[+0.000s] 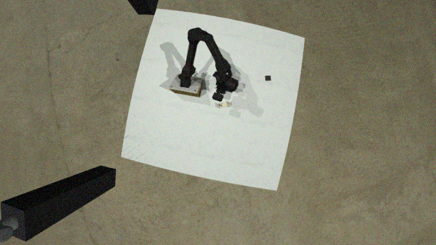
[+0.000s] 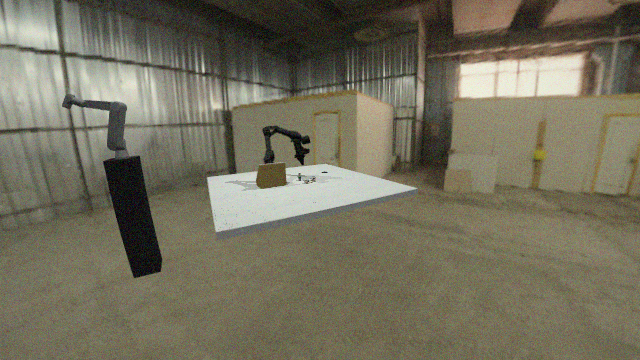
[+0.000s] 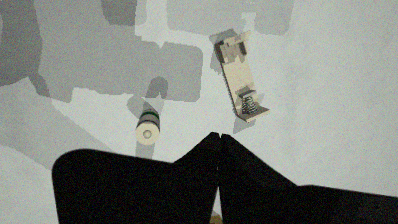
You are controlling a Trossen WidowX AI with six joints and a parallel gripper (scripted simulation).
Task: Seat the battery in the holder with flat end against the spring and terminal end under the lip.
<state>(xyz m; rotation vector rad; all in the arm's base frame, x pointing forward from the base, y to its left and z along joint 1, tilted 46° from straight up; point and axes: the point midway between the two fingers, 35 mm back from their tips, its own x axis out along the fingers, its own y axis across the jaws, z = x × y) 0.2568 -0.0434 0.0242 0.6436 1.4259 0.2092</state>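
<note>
Right now the battery is 1 cm behind my gripper tip, 4 cm to the left of it and 10 cm below it. Also, from my gripper tip: small dark square: 33 cm ahead, 20 cm to the left, 13 cm below.
</note>
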